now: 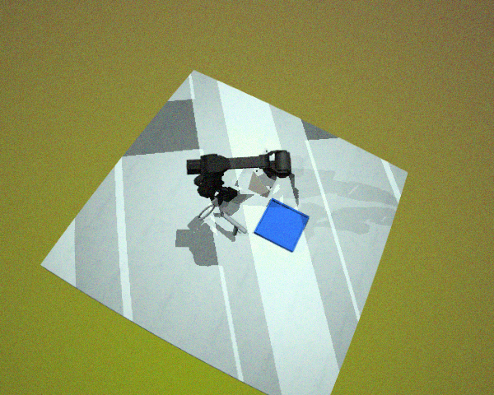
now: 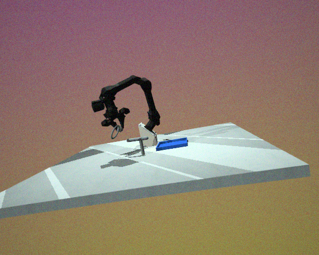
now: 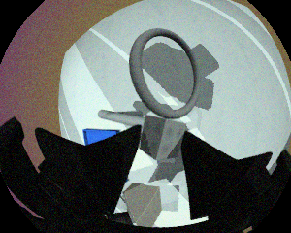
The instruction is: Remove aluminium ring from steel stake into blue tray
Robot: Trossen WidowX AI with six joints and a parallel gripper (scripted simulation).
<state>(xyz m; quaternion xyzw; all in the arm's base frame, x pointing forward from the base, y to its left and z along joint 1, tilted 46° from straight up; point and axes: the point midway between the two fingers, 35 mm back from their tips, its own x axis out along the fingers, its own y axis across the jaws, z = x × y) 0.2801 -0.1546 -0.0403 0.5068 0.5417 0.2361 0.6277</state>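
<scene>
My gripper tip is 110 mm past the blue tray, 280 mm to the right of it and 160 mm above it. From my gripper tip the other things lie so: aluminium ring 40 mm ahead, 20 mm to the right.
</scene>
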